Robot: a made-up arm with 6 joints.
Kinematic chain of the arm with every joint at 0, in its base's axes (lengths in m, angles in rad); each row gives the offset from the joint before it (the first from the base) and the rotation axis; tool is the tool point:
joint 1: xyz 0 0 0.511 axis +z
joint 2: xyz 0 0 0 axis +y
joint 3: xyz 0 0 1.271 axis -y
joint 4: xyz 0 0 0 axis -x
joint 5: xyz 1.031 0 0 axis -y
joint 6: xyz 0 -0.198 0 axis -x
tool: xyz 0 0 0
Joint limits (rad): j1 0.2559..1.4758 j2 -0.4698..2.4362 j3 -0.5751..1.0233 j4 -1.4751..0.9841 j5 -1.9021..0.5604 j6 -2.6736..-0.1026
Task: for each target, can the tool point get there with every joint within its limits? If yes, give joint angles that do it. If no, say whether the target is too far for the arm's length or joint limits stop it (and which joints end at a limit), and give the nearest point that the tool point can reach.
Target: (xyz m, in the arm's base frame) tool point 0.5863 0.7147 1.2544
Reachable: yes | joints 1.0745 0.0134 -0.4321 -0.4846 0.3038 -1.8404
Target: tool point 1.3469 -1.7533 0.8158
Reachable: no: joint limits stop it (at a limit: joint 1, joint 3) | nearest point 1.0537 0.0720 0.8791 | short by 1.850 m
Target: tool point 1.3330 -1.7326 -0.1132
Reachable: no: joint limits stop it (at a limit: joint 1, joint 3) | nearest point 0.9188 0.0358 -0.1476 | short by 1.817 m
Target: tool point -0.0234 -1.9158 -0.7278
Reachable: no: joint limits stop it (at a limit: joint 2, joint 3) | nearest point -0.0034 -0.2803 -0.5885 | short by 1.641 m
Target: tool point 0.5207 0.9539 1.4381
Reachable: yes | joints 1.2321 0.0748 -0.1691 -0.4958 -1.2703 -0.6484
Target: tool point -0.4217 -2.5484 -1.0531
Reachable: no: too far | nearest point -0.0437 -0.2641 -0.6904 | short by 2.344 m
